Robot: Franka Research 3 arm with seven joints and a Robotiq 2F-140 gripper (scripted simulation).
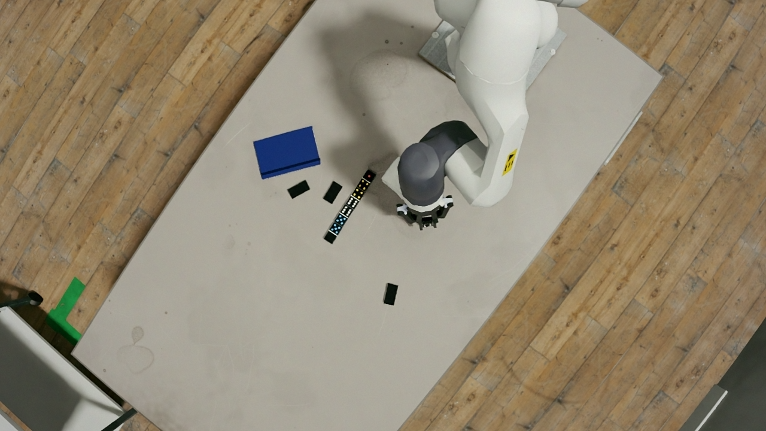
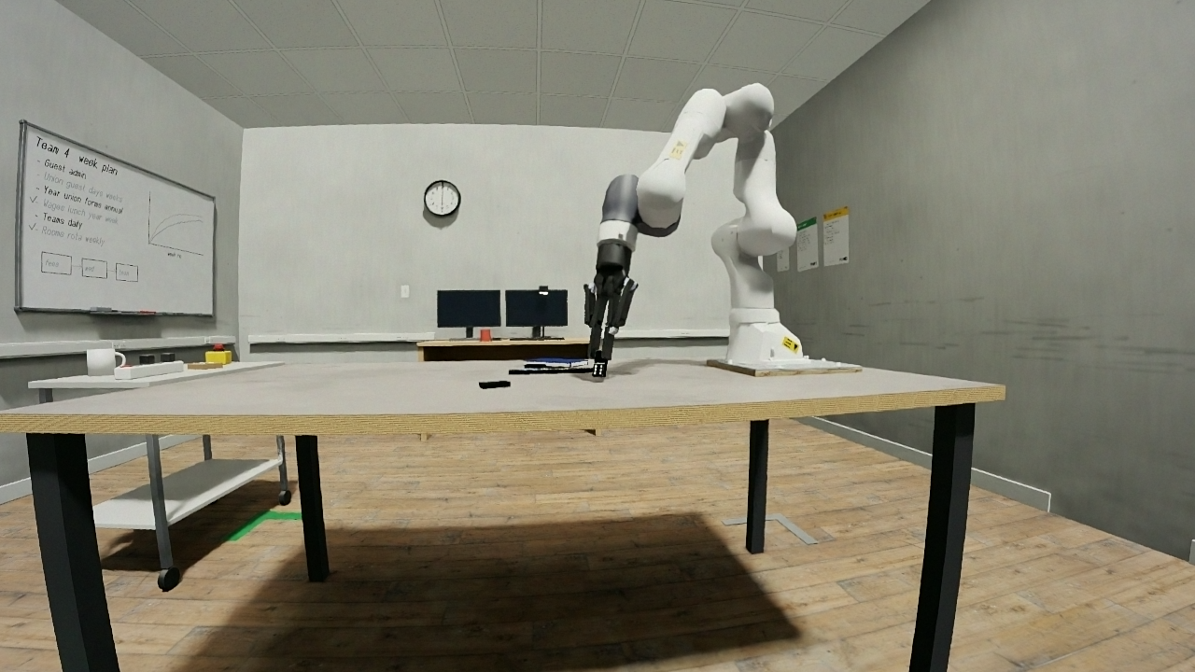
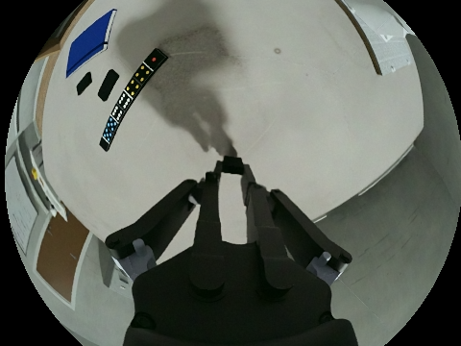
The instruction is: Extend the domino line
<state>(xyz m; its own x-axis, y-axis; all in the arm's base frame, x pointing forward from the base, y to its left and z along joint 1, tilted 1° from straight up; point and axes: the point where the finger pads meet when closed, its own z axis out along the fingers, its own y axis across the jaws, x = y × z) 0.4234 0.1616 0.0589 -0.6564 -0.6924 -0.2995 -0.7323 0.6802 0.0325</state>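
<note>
Now: hand 4 cm above the domino. Also, from my hand: blue book (9 cm ahead, 41 cm to the right, 7 cm below).
</note>
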